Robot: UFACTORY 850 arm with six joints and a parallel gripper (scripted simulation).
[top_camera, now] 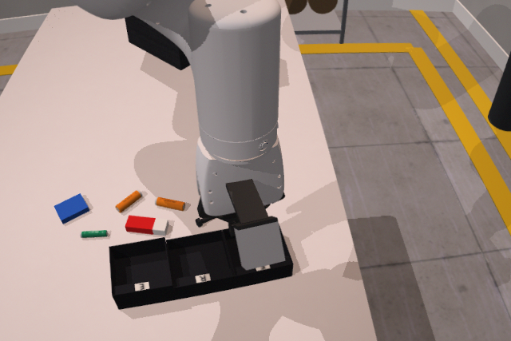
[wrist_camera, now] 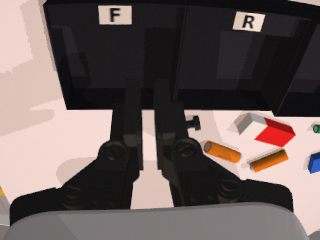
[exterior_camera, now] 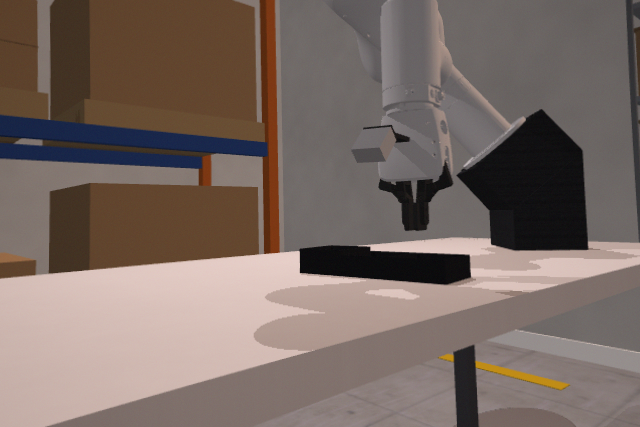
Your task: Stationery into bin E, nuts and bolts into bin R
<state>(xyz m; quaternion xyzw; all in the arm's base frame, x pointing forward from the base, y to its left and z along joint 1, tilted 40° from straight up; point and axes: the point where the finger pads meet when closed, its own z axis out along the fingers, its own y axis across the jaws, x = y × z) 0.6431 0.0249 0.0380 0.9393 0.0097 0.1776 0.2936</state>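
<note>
Now: the blue block 200 mm behind my hand, 230 mm to the right of it and 80 mm below it. From my hand the other things lie so: black three-compartment tray (10 mm behind, 60 mm to the right, 70 mm below); eraser (110 mm behind, 110 mm to the right, 80 mm below); black bolt (90 mm behind, 30 mm to the right, 80 mm below).
</note>
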